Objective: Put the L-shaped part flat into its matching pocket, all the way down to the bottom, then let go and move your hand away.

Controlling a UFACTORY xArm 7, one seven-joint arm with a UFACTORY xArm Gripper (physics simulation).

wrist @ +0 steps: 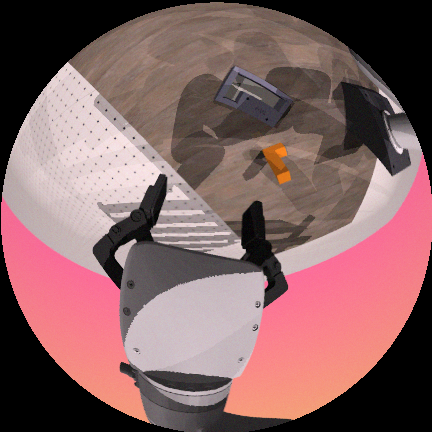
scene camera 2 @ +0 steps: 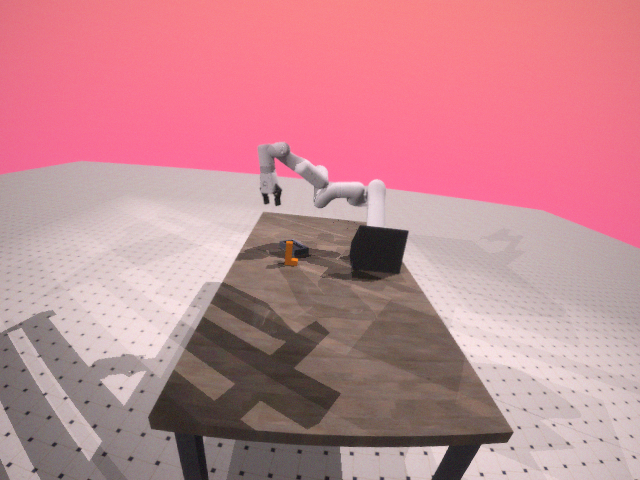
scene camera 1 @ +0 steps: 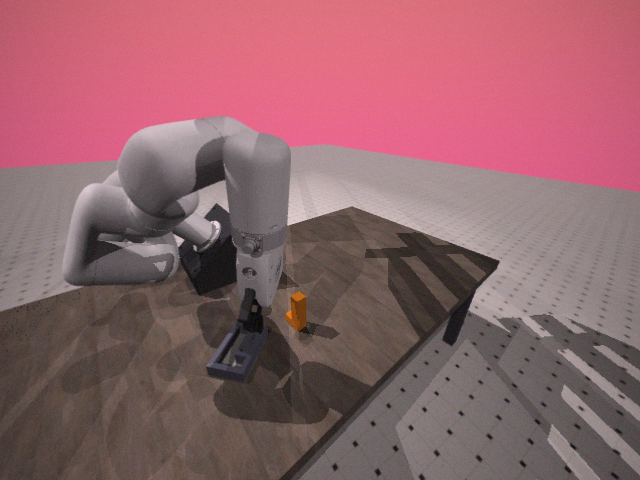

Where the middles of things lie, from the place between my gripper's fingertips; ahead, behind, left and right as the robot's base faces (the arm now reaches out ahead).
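That pocket block (wrist: 241, 89) is 22 cm below my hand, and it's 12 cm behind my hand and 3 cm to the right of it.
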